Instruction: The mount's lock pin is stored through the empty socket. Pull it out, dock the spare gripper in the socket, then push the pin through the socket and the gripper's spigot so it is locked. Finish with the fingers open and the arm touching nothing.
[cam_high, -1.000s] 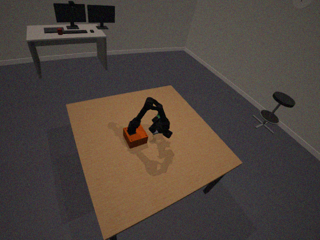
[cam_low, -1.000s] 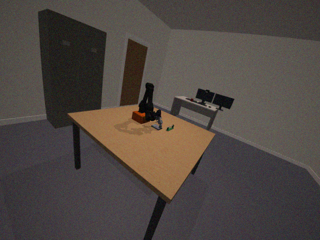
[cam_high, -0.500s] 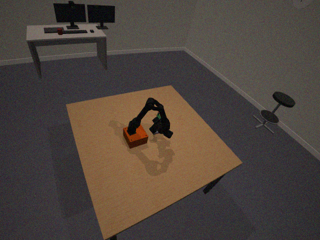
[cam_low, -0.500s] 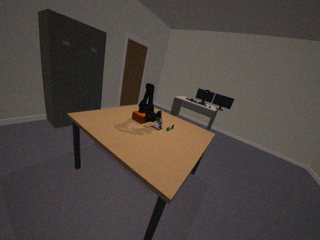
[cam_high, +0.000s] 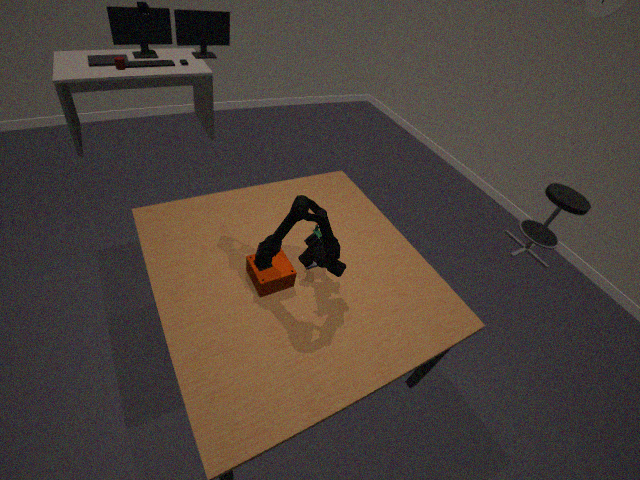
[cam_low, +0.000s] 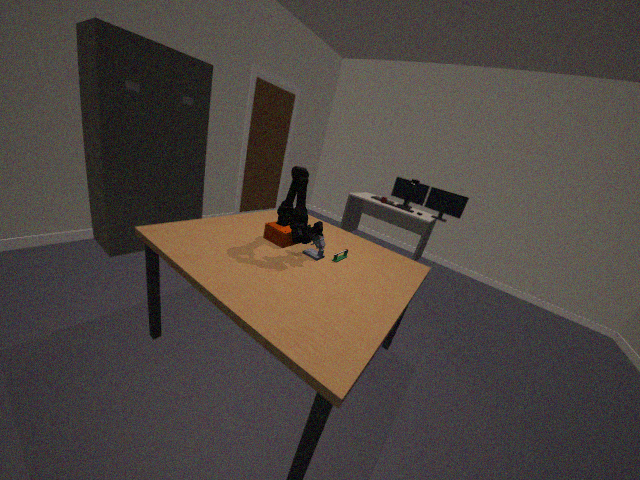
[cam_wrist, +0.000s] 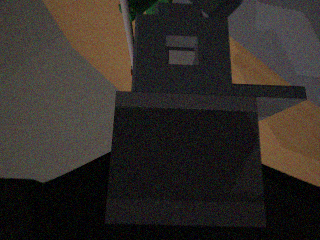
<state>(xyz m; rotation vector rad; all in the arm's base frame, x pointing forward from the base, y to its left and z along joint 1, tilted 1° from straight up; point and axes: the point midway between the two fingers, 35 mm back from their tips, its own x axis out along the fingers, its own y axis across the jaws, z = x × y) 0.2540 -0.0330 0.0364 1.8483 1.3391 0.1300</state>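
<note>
The spare gripper lies 20 mm to the right of my gripper tip. Also, from my gripper tip: grey mount: 20 mm ahead, 20 mm to the right, 60 mm below; then green holder: 130 mm ahead, 90 mm to the left, 90 mm below.
</note>
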